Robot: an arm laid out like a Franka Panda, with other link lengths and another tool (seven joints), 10 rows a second.
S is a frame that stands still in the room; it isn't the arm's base.
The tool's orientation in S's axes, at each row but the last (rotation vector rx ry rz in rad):
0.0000 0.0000 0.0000
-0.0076 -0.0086 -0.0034
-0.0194 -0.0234 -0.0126
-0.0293 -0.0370 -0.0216
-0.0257 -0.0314 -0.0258
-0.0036 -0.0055 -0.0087
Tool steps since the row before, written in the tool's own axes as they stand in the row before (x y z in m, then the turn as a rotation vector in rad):
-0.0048 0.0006 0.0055 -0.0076 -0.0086 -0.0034
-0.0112 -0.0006 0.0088 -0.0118 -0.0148 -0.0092
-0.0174 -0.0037 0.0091 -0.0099 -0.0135 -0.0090
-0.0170 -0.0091 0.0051 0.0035 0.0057 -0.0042
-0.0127 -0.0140 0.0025 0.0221 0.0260 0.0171
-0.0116 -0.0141 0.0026 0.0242 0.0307 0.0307
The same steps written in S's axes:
-0.0048 0.0006 0.0055 -0.0076 -0.0086 -0.0034
-0.0113 -0.0005 0.0087 -0.0118 -0.0148 -0.0092
-0.0177 -0.0033 0.0088 -0.0099 -0.0135 -0.0090
-0.0174 -0.0086 0.0047 0.0038 0.0055 -0.0042
-0.0131 -0.0136 0.0024 0.0222 0.0259 0.0171
-0.0117 -0.0140 0.0026 0.0243 0.0306 0.0307

